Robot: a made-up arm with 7 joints.
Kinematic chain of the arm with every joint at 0, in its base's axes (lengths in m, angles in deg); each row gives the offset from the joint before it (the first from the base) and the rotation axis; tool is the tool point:
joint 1: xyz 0 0 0.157 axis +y
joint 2: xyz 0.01 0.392 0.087 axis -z
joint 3: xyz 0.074 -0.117 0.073 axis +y
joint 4: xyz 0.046 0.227 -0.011 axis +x
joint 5: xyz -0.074 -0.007 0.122 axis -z
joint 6: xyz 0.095 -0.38 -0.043 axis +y
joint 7: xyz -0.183 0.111 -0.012 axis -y
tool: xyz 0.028 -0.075 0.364
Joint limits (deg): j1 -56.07..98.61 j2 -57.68..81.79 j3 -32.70..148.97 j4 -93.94..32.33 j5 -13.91..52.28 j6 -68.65..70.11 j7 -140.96..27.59
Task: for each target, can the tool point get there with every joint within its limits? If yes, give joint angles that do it. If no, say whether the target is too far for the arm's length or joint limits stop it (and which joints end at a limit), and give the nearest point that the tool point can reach.
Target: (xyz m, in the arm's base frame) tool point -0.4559 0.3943 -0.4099
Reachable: no: joint limits stop it (at a limit: joint 1, joint 3, joint 6, joint 7) | nearest point -0.4112 0.3942 -0.3817 | short by 0.053 m
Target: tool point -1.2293 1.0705 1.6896
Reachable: no: too far | nearest point -0.4877 0.7002 0.8122 | short by 1.207 m
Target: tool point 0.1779 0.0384 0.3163
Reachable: yes | joints -29.77 1.90 88.07 2.29 24.26 40.07 -45.72
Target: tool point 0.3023 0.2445 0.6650
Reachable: yes | joints 1.67 15.45 6.95 -29.26 -0.90 -8.41 -57.84
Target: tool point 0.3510 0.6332 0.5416
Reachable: yes | joints -0.61 -44.30 62.62 -58.98 40.24 16.62 -78.19
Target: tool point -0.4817 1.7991 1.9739
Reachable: no: too far | nearest point -0.1819 0.9129 0.8430 | short by 1.468 m
